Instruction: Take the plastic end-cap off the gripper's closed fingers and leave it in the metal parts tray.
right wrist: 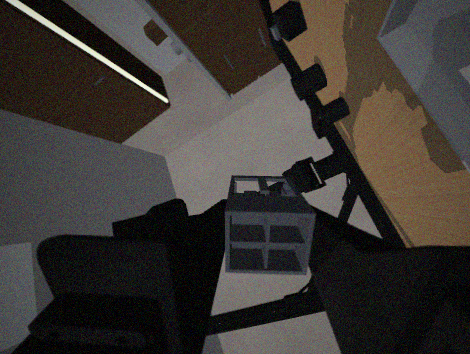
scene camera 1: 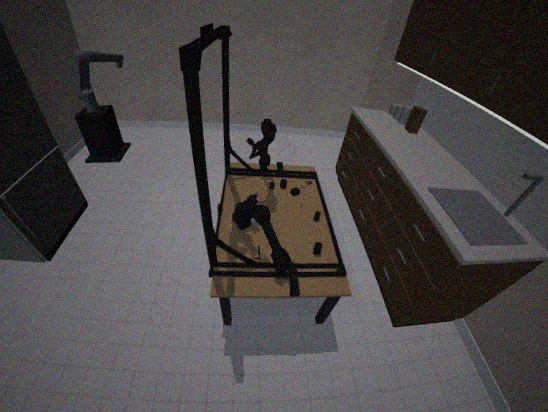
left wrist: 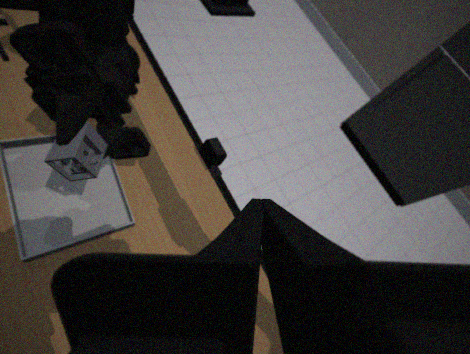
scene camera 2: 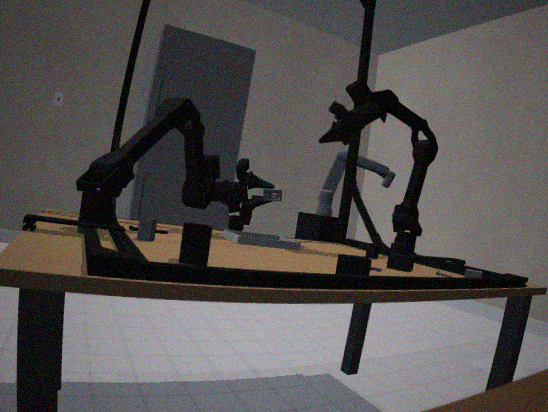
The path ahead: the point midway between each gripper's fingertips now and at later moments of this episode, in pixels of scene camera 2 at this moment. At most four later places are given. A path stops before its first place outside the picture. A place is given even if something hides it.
My left gripper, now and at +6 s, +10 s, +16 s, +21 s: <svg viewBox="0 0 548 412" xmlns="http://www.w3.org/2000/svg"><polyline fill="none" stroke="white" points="319,141 319,141 319,141 319,141 346,133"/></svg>
My right gripper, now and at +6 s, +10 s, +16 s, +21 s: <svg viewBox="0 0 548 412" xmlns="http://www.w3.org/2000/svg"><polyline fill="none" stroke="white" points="274,193 283,162 282,167 300,149 300,151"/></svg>
